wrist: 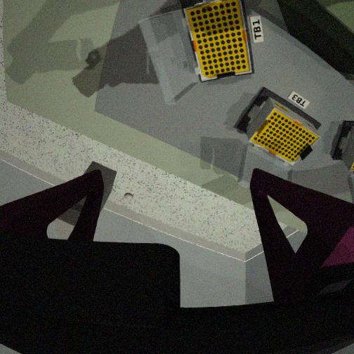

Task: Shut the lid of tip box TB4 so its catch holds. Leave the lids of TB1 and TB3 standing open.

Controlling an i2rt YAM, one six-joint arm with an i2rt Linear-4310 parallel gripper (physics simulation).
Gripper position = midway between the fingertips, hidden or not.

Note:
In view: the gripper [176,177] and a grey mat [203,123].

